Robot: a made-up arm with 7 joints. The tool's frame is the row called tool.
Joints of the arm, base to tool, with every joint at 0 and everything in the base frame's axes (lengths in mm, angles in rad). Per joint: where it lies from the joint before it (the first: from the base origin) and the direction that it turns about. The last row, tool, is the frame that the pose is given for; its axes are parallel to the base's.
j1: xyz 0 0 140 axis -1 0 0
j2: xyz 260 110 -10 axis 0 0 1
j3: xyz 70 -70 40 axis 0 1 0
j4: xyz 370 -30 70 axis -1 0 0
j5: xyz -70 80 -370 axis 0 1 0
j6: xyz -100 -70 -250 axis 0 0 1
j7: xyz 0 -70 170 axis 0 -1 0
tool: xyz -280 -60 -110
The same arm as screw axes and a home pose.
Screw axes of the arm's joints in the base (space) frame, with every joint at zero. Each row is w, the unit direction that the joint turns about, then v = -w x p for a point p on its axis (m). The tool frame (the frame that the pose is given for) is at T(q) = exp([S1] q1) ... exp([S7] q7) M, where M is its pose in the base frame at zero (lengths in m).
S1: w -1 0 0 v 0 -0.14 0
S2: w 0 0 1 v 0.11 -0.26 0
S3: w 0 1 0 v -0.17 0 0.33
S4: w -1 0 0 v 0 -0.24 0.01
S5: w 0 1 0 v 0.13 0 0.63
S6: w 0 0 1 v 0.02 -0.53 0
S7: w 0 -1 0 v -0.21 0 -0.53
M: xyz 0.25 -0.11 -0.32 (m) rpy 0 0 0 (rad, as in URDF)

